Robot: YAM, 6 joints.
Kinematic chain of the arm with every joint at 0, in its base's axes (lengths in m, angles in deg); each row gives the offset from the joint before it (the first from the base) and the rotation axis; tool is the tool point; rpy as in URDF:
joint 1: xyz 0 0 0.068 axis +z
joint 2: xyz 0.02 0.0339 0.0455 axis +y
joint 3: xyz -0.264 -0.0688 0 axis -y
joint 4: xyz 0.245 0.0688 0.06 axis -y
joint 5: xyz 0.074 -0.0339 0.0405 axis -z
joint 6: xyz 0.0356 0 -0.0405 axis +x
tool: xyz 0 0 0 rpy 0 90 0
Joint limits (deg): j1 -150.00..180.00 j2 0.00..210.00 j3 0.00..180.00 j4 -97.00..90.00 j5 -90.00..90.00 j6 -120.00..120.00
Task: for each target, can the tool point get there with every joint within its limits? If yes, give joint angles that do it. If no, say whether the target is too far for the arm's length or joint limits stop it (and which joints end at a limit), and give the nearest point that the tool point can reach.
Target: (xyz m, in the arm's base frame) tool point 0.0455 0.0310 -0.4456
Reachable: no: joint limits stop it (at a limit: joint 2) | nearest point 0.0820 0.0559 -0.3481 | short by 0.107 m
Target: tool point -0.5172 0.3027 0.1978
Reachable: yes | joints 148.06 160.20 159.55 -35.63 -28.10 2.89
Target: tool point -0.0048 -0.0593 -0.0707
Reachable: yes | joints -72.85 188.53 49.78 -78.45 38.25 75.40
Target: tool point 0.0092 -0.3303 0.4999
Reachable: yes | joints -82.65 92.32 111.28 -28.05 68.67 77.10
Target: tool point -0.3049 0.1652 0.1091
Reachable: yes | joints 145.92 115.58 43.15 53.76 -73.02 62.23
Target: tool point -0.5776 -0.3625 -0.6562
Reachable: no: too far | nearest point -0.3828 -0.2403 -0.3178 | short by 0.409 m
